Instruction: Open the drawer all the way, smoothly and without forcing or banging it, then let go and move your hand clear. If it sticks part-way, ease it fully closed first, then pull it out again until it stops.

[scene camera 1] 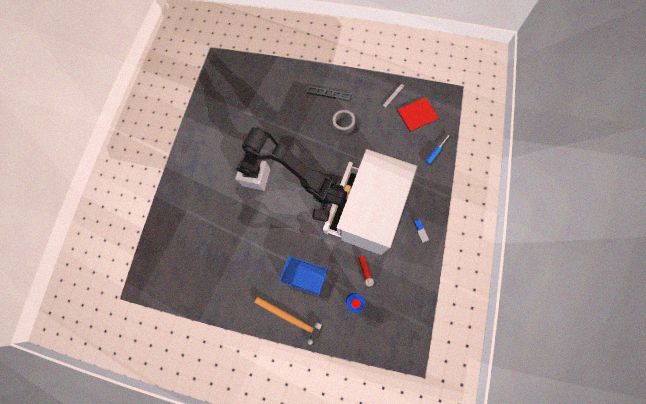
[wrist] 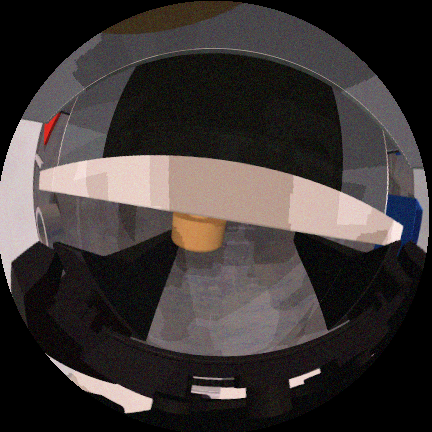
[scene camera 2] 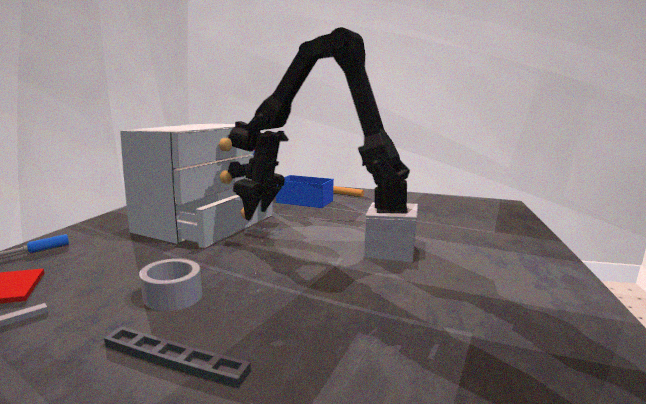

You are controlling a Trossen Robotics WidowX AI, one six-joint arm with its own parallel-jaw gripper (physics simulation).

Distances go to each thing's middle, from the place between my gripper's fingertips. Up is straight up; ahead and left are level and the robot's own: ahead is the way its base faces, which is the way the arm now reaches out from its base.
Now: the blue bin point(scene camera 2: 316, 192) 70 mm behind my hand and 310 mm to the right of it. From my hand the other things lie so: grey ring point(scene camera 2: 172, 284): 20 mm ahead, 380 mm to the left, 10 mm below; then dark rack point(scene camera 2: 222, 369): 60 mm behind, 540 mm to the left, 30 mm below; then red block point(scene camera 1: 419, 113): 360 mm ahead, 470 mm to the left, 30 mm below.
